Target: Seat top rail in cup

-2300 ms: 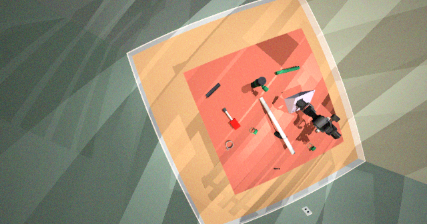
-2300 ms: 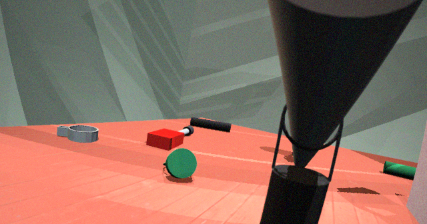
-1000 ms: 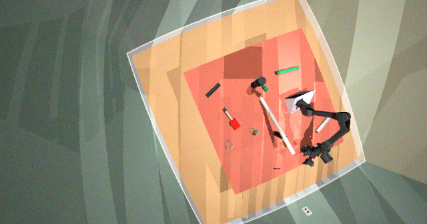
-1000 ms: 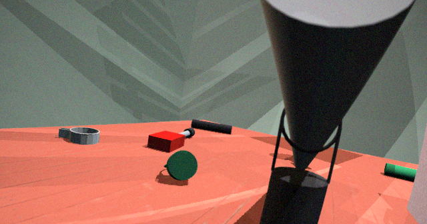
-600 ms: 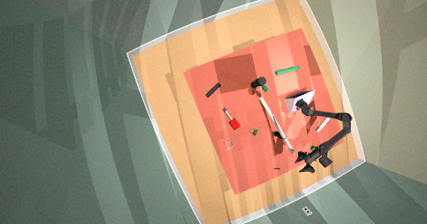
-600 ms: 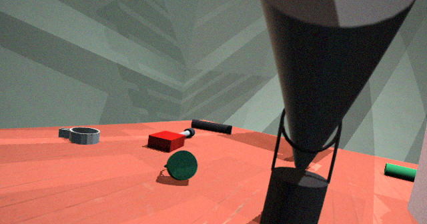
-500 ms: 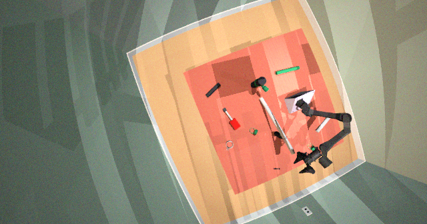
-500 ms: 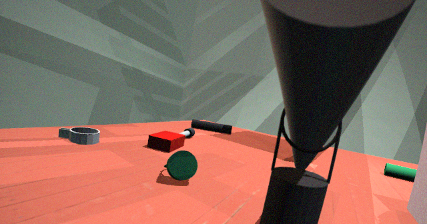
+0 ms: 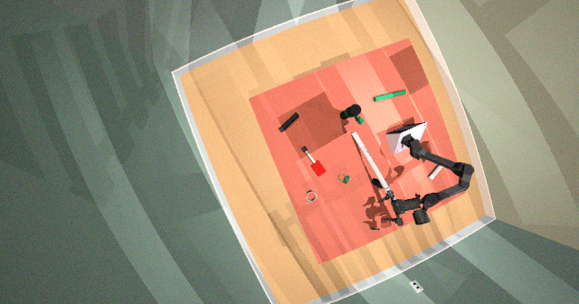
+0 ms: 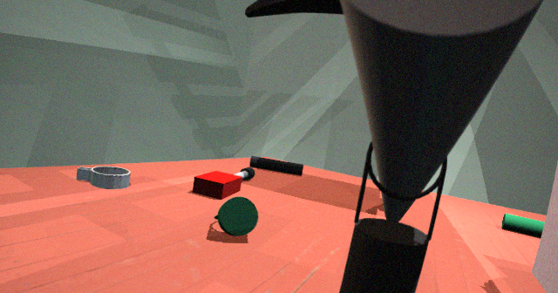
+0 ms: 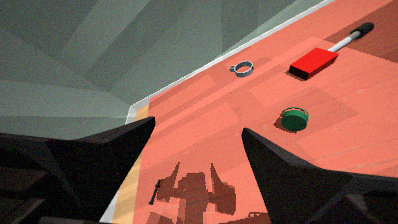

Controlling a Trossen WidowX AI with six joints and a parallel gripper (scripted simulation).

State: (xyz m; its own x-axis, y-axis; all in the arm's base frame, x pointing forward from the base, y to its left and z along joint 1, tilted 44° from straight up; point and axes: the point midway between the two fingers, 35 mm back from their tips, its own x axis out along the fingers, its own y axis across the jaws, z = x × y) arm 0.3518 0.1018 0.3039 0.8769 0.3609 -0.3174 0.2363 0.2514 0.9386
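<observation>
Right now the green rail-end cup is 520 mm to the right of my gripper tip, 130 mm below it and 130 mm behind it. Round my gripper tip: handle (390 mm to the right, 240 mm below, 220 mm ahead); bolt (280 mm to the left, 240 mm below, 20 mm behind); short white cylinder (630 mm behind, 230 mm below, 60 mm to the left).
</observation>
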